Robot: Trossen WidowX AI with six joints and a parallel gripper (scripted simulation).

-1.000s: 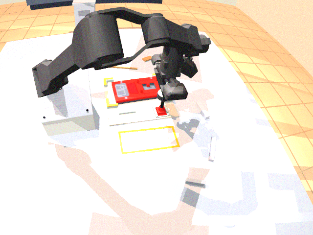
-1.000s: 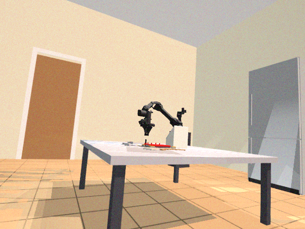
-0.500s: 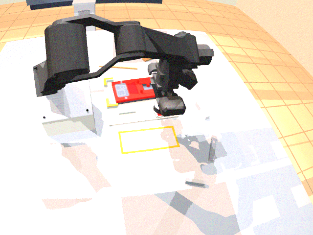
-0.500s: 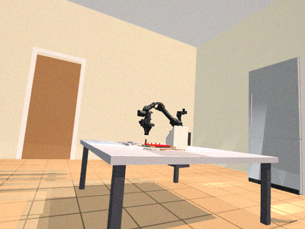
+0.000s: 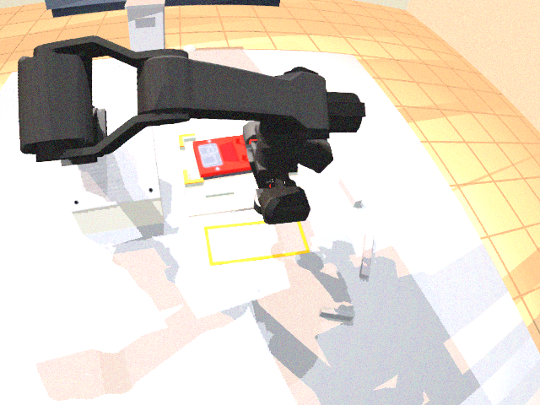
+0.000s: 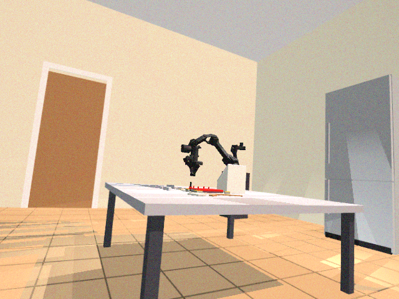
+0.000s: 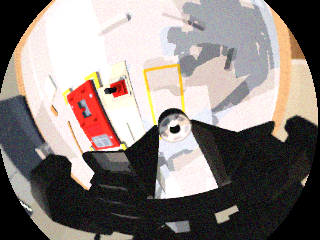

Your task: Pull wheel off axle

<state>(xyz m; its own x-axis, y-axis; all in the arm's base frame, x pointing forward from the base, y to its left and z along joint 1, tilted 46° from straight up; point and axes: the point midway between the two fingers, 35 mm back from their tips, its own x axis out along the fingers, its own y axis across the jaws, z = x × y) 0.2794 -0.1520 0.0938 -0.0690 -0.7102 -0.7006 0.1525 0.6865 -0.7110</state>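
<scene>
Now: gripper tip 90 mm to the right of the black upright axle, 80 mm above it and 70 mm short of it. From my gripper tip the other things lie so: wheel right at my gripper tip; grey bar 190 mm ahead, 100 mm to the right, 100 mm below; white fixture board 200 mm to the left, 100 mm below, 30 mm ahead.
</scene>
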